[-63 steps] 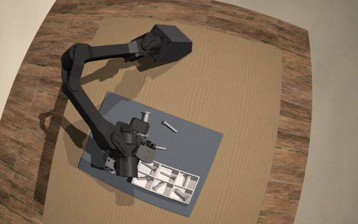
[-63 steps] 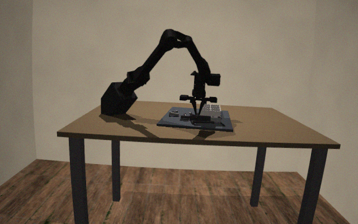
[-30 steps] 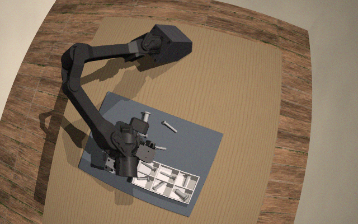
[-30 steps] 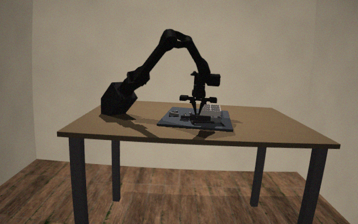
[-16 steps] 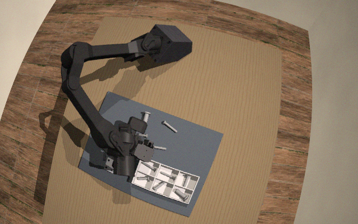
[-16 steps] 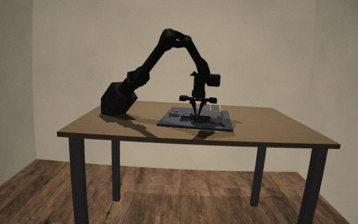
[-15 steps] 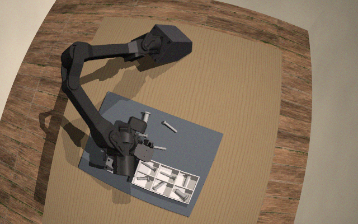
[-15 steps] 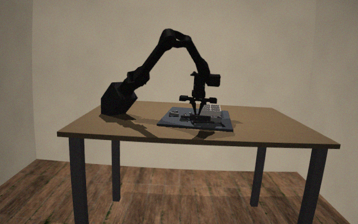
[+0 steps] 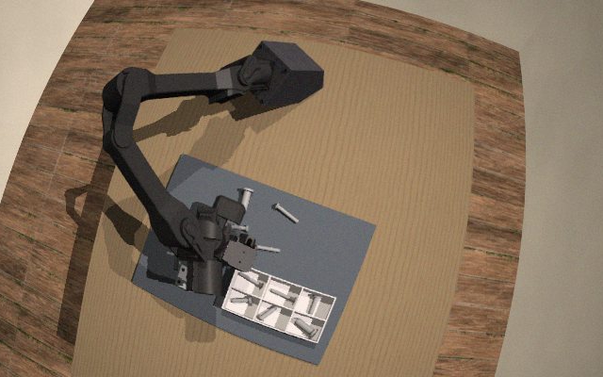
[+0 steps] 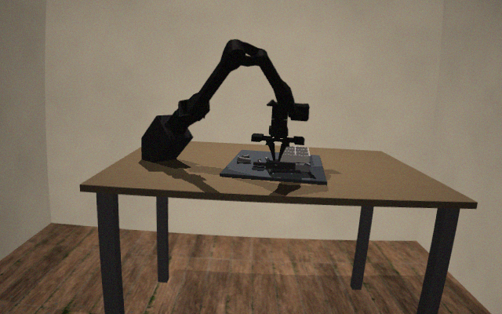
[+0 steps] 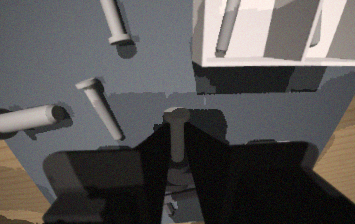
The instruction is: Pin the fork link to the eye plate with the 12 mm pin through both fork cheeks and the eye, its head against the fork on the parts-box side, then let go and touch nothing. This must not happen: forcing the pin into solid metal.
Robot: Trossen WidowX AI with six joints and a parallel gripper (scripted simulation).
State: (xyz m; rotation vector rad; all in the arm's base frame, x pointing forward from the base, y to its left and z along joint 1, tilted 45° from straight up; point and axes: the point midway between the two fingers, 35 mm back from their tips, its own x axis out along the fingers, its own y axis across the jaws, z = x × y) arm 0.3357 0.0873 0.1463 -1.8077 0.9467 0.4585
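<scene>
The eye plate lies 10 mm ahead of my hand, 50 mm to the right of it and 30 mm below it. The rest, counted from my hand: white parts box (80 mm ahead, 150 mm to the left, 30 mm below); then blue-grey work plate (50 mm to the left, 50 mm below).
</scene>
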